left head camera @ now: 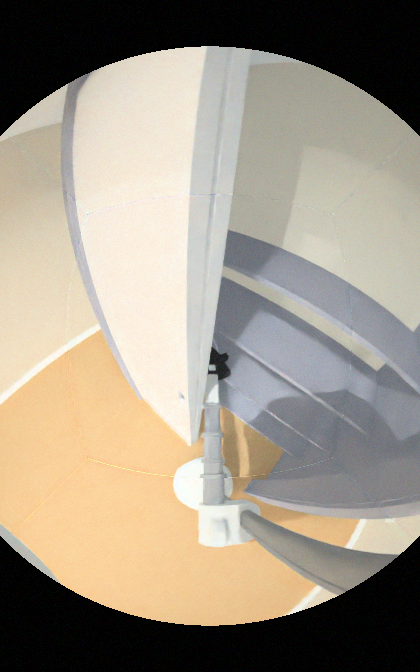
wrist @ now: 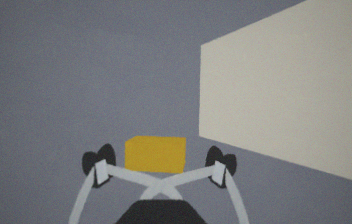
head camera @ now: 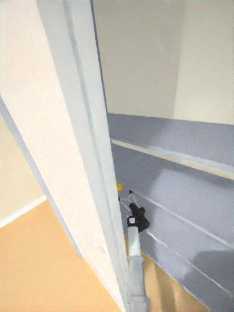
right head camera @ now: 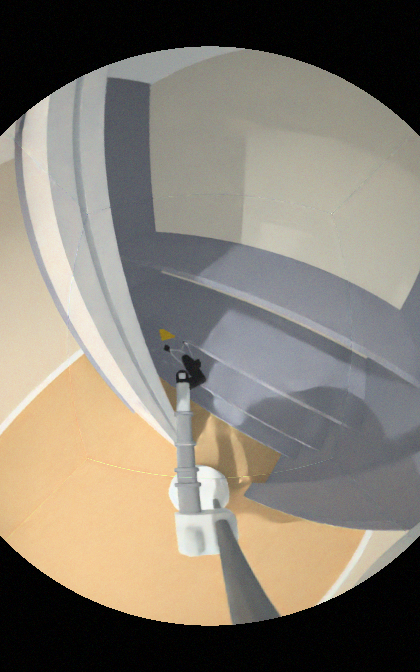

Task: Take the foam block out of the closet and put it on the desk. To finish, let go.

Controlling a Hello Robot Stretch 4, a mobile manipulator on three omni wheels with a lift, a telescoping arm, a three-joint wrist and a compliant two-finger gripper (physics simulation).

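Places are measured from the robot's base along level axes (x up, y left, z back), in metres.
Pixels of known places: gripper, fingertip midpoint: (wrist: 161,157) (head camera: 122,192).
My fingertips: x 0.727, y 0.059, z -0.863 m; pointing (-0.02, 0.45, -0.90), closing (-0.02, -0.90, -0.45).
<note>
Behind a point stands the place of what it marks.
The yellow foam block (wrist: 155,154) {x 0.710, y 0.105, z -0.935 m} (right head camera: 166,335) (head camera: 119,187) {x 0.715, y 0.090, z -0.940 m} sits inside the grey-blue closet (right head camera: 260,280). In the wrist view it shows between and slightly beyond the fingertips, touching neither. In the head view it is partly hidden by the pale door edge. My gripper (wrist: 161,157) {x 0.727, y 0.059, z -0.863 m} (right head camera: 176,345) (head camera: 125,195) {x 0.727, y 0.059, z -0.863 m} is open and empty, with its fingers spread on either side of the block's line. In the left head view the block is hidden behind the door edge, and so are the fingertips. The desk cannot be made out in these views.
A tall pale door or panel (head camera: 55,140) {x 1.417, y 0.174, z -0.387 m} (left head camera: 135,250) (right head camera: 60,200) stands close along the left of my arm. Grey-blue closet boards with long pale edges lie to the right of the gripper. A pale surface (wrist: 280,90) {x 0.818, y -0.074, z -1.131 m} shows at the right in the wrist view. The orange floor (left head camera: 125,540) lies below.
</note>
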